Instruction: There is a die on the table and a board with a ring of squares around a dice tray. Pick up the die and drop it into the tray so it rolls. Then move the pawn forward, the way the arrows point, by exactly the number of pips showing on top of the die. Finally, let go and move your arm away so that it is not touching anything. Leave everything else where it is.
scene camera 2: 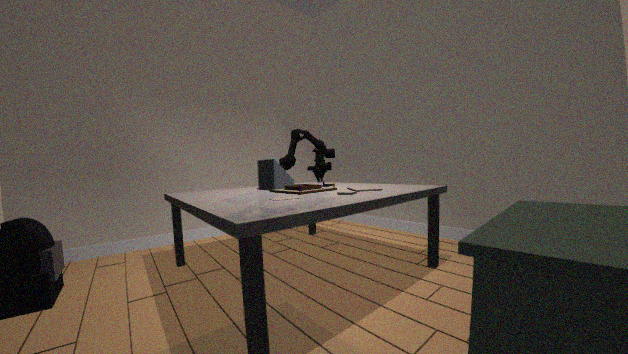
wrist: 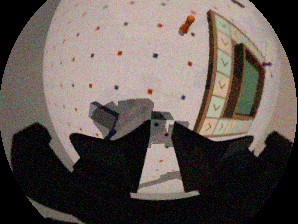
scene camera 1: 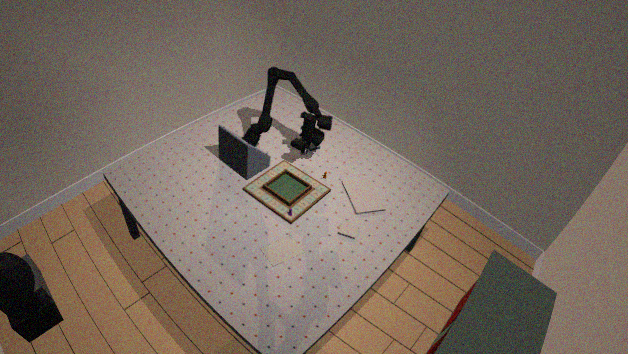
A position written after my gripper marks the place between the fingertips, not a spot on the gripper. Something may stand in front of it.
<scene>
My gripper [wrist: 160, 123] holds a grey die.
</scene>
